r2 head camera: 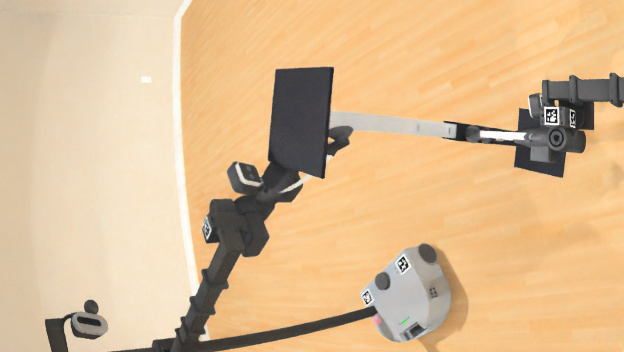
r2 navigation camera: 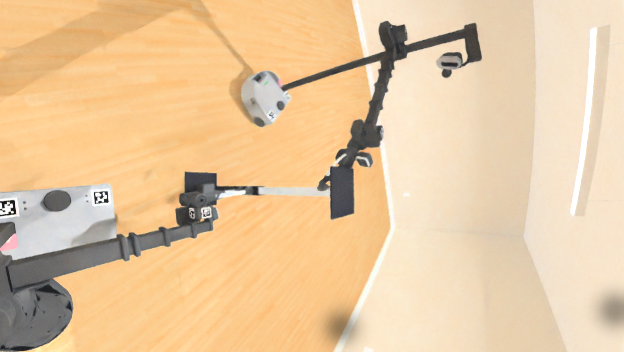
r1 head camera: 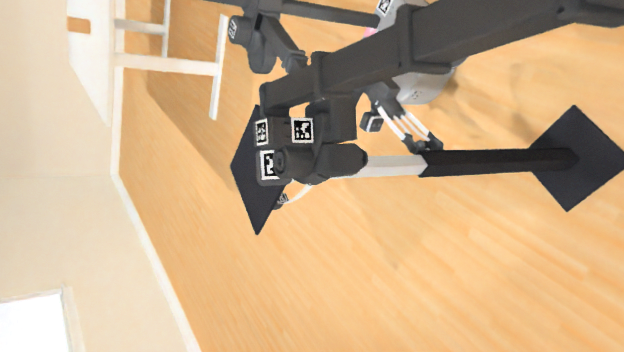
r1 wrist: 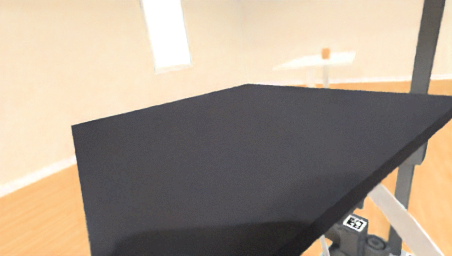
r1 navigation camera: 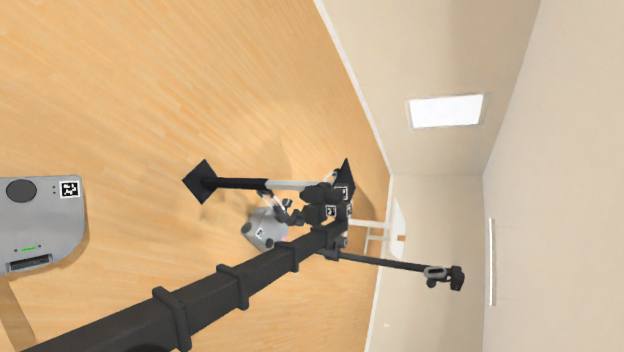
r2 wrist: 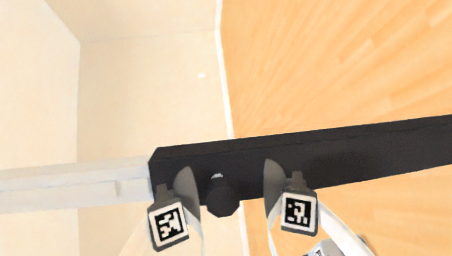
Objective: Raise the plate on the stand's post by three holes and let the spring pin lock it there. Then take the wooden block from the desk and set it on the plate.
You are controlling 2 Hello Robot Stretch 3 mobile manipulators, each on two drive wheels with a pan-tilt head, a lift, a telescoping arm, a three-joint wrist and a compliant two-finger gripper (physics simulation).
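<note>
The black plate [r1 head camera: 250,190] [r1 wrist: 225,150] [r2 head camera: 300,115] is at the top of the light grey post [r1 head camera: 395,165] [r2 head camera: 390,123] [r2 wrist: 75,182]. The post comes out of a black sleeve [r1 head camera: 475,162] [r2 wrist: 350,150]; one dark mark shows on it near the sleeve end in the r2 wrist view. The r1 gripper [r2 head camera: 340,140] is under the plate beside the post and looks open; one finger is mostly hidden. The r2 gripper [r2 wrist: 231,189] is open, its fingers on either side of the pin knob [r2 wrist: 222,201], with gaps. The wooden block [r1 head camera: 79,25] [r1 wrist: 325,53] stands on the white desk [r1 head camera: 95,60] [r1 wrist: 305,61].
The stand's square black base [r1 head camera: 572,185] is on the floor. r1's arm [r2 head camera: 212,280] reaches to the plate from the side. r1's base [r2 head camera: 412,295] stands apart from the stand. r2's arm [r2 navigation camera: 75,257] reaches low toward the sleeve. The desk is beyond the stand, near the walls.
</note>
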